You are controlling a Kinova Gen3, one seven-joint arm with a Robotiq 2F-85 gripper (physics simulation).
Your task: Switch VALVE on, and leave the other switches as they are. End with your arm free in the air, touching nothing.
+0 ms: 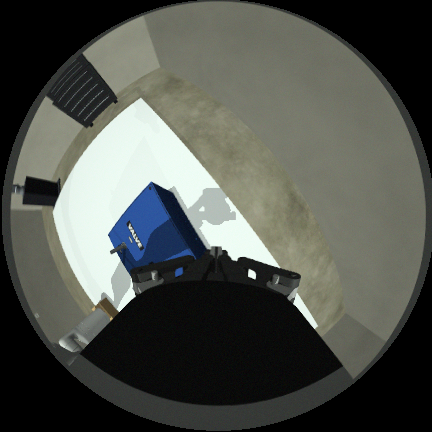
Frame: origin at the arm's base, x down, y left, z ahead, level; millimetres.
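Where they show: gripper, fingertip midpoint: [215, 252]; arm's base, origin of the base link: [102, 315].
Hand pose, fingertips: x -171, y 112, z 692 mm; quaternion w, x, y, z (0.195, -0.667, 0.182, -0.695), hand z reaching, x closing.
Note:
Each offset is from my fingertips to the centre of the thing. "*": to the spot under its first point. Level surfaces: height alone.
A blue switch box {dx +171, dy -81, dz -176 mm} [162, 220] stands on the white table top {dx +229 mm} [90, 175], left of and beyond the gripper. Its label VALVE {* dx +120, dy +97, dz -177 mm} [135, 235] shows on its face. A grey metal toggle lever {dx +123, dy +96, dz -265 mm} [118, 248] sticks out near the label, at the box's left edge. The lower part of the box is hidden behind the gripper, so any other switches on it do not show. Whether VALVE is on or off I cannot tell. My gripper [215, 252] is shut and empty. Its tips appear near the box's right corner; the gap between them is hard to judge.
A grey cylindrical arm part [85, 330] and a brown block [106, 308] show at the lower left. A black object [41, 191] stands beyond the table's left edge. A dark slatted panel [84, 91] is at the upper left. Grey walls surround the table.

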